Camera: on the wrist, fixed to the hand. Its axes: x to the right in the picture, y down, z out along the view.
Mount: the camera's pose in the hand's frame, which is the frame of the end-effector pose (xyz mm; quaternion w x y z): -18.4 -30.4 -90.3 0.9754 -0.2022 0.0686 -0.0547
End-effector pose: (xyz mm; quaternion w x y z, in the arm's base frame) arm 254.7 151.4 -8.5 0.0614 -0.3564 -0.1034 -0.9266
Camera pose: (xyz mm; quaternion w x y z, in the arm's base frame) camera 204.1 160.4 -90.8 0.0558 0.2908 -0.0712 0.9525
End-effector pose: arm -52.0 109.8 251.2 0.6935 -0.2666 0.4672 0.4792
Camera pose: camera -61.6 16.2 227.4 0.6167 -0.4587 0.3918 0.5057
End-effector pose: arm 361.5 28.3 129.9 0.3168 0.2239 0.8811 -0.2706
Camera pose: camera 317.7 57.2 211.5 0.2790 0.1247 0.9481 -0.0878
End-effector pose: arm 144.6 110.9 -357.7 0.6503 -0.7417 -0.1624 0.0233
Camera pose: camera 143.0 22.6 -317.6 0.4968 -0.8477 -0.1591 -0.0966
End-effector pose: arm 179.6 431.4 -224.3 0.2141 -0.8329 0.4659 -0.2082
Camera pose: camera 142.3 447.0 -136.1 0.0029 0.8669 -0.4657 0.1777
